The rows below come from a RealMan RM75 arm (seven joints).
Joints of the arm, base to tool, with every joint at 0 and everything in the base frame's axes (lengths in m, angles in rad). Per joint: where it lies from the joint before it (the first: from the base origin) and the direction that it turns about. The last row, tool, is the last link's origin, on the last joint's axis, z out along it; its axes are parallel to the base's.
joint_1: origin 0 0 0.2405 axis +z
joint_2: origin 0 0 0 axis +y
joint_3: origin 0 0 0.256 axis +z
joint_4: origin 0 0 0 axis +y
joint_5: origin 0 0 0.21 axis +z
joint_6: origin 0 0 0 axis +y
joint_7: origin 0 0 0.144 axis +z
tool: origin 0 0 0
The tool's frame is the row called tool.
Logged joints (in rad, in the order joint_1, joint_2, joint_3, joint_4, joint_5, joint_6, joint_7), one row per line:
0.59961, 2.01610, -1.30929, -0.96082, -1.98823, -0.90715, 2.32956
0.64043, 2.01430, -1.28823, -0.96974, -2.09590, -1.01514, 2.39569
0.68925, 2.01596, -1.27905, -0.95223, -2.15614, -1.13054, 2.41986
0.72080, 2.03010, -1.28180, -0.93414, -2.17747, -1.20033, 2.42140
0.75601, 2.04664, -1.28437, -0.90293, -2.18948, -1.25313, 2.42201
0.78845, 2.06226, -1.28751, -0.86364, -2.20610, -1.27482, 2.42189
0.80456, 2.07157, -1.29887, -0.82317, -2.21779, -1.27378, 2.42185
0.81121, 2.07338, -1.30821, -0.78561, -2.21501, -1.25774, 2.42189
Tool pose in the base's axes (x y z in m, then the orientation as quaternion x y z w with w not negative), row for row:
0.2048, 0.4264, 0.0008, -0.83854, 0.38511, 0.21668, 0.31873
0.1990, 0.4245, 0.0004, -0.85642, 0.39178, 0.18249, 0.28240
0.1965, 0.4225, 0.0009, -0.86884, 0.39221, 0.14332, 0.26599
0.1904, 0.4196, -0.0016, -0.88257, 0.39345, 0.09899, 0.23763
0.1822, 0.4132, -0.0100, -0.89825, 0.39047, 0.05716, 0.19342
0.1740, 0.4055, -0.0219, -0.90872, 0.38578, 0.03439, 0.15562
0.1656, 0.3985, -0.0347, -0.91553, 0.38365, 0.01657, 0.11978
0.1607, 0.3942, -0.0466, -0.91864, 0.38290, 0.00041, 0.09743
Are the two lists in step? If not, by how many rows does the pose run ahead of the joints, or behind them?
The pose runs 2 rows behind the joints: the pose in row i belongs to the joints in row i - 2.
